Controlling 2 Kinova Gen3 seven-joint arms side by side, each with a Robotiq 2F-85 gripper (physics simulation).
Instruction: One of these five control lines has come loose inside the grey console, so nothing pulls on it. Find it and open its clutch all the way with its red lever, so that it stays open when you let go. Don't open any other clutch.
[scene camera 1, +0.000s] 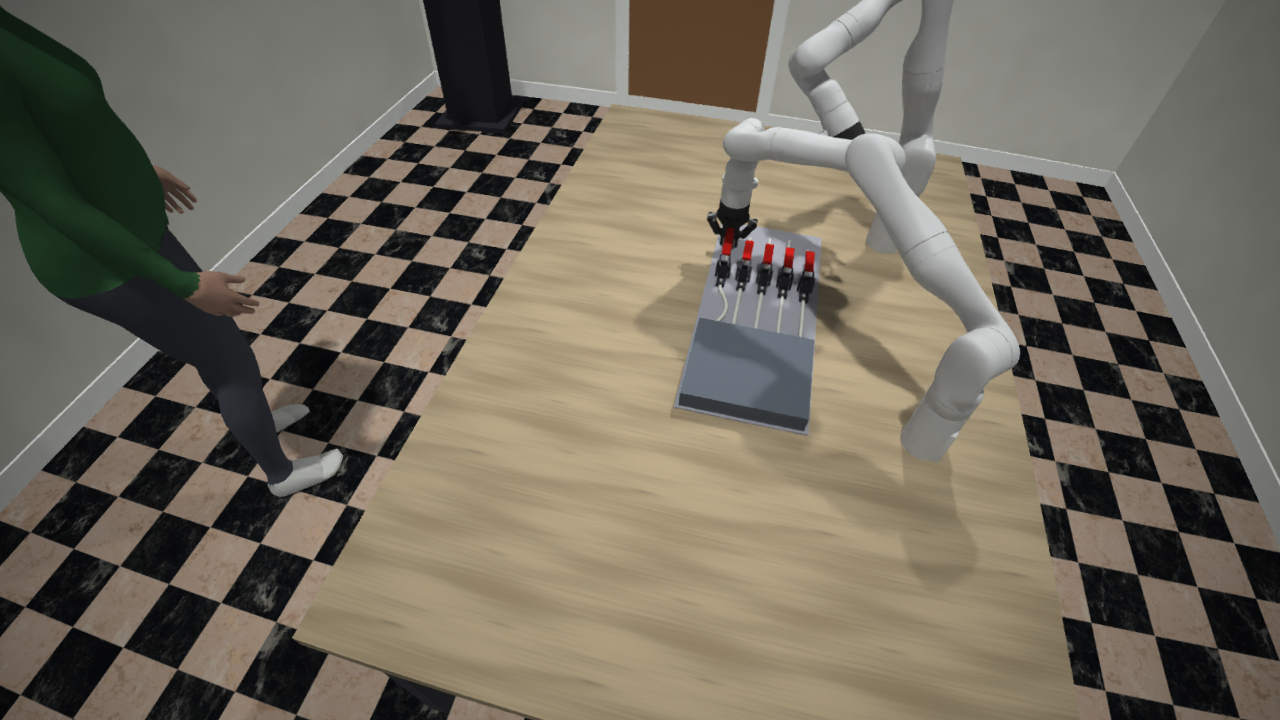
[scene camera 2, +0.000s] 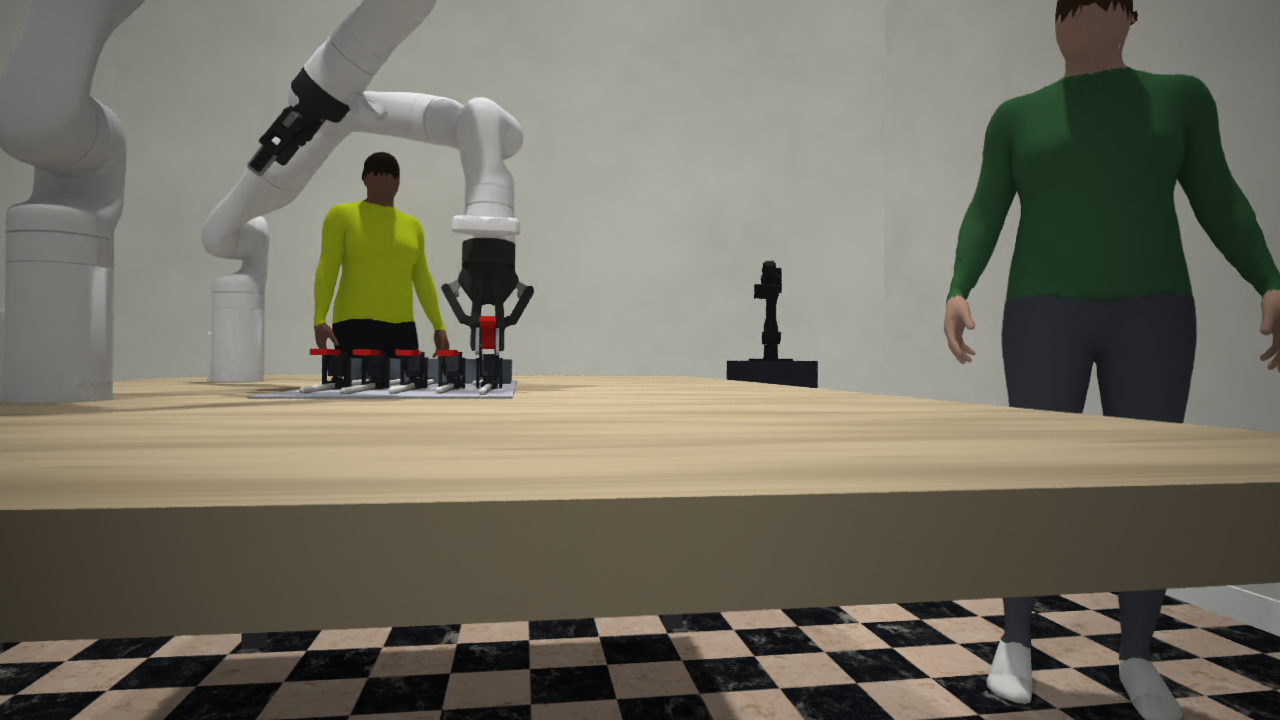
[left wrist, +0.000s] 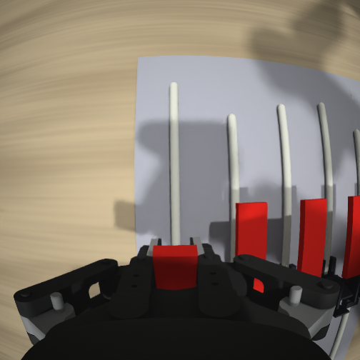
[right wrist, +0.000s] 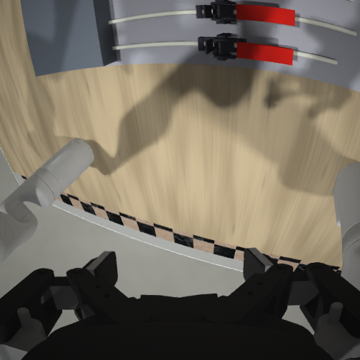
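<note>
The grey console (scene camera 1: 747, 367) (right wrist: 62, 35) has five pale lines, each through a black clutch with a red lever. In scene camera 1 the leftmost line (scene camera 1: 724, 305) bows sideways between clutch and console, and the others run nearly straight. The leftmost line's red lever (scene camera 1: 726, 248) (scene camera 2: 486, 331) (left wrist: 175, 270) is raised steeply. My left gripper (scene camera 1: 731, 235) (scene camera 2: 487, 340) (left wrist: 175, 250) is shut on this lever, a finger at each side. The other red levers (scene camera 1: 747, 250) (scene camera 2: 366, 352) (left wrist: 251, 227) (right wrist: 265, 53) lie flat. My right gripper (scene camera 2: 259, 162) (right wrist: 179, 265) is open and empty, high above the table.
The neighbouring red lever stands close beside the left gripper's right side in the left wrist view. The left arm (scene camera 1: 921, 241) reaches across the table (scene camera 1: 537, 501). A person in green (scene camera 1: 98, 179) (scene camera 2: 1096, 188) stands beside the table, and a person in yellow (scene camera 2: 375, 259) stands behind it.
</note>
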